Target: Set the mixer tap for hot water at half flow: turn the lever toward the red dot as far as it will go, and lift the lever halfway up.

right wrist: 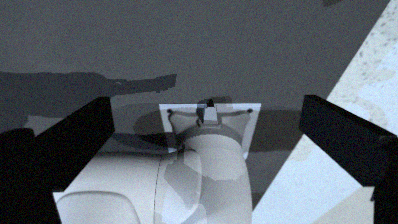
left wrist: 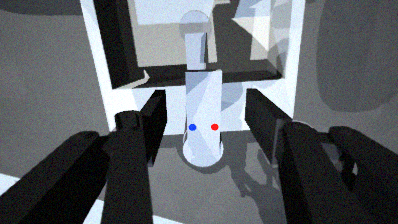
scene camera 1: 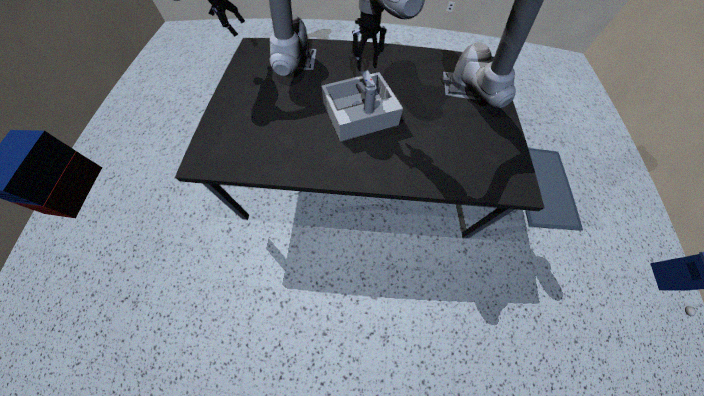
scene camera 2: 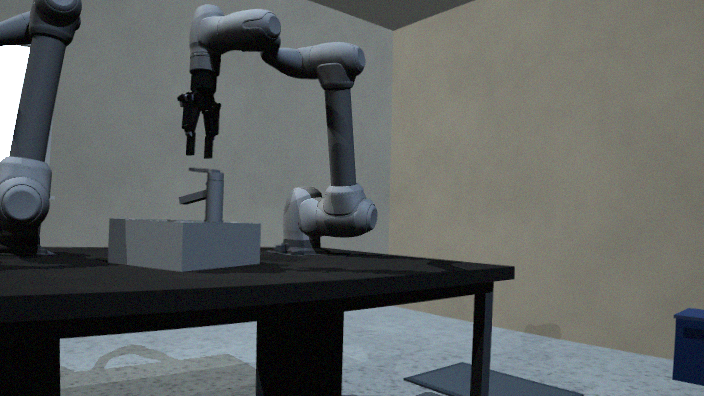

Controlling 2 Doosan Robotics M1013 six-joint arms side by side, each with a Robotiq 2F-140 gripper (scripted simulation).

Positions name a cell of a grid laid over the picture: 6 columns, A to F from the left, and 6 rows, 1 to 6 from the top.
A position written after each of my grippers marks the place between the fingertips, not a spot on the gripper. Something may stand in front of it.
I see my left gripper (scene camera 2: B3), my right gripper (right wrist: D4), a grey mixer tap (left wrist: C2) and an arm base plate (right wrist: D3).
My left gripper also shows in the left wrist view (left wrist: D3) and in scene camera 1 (scene camera 1: D2).
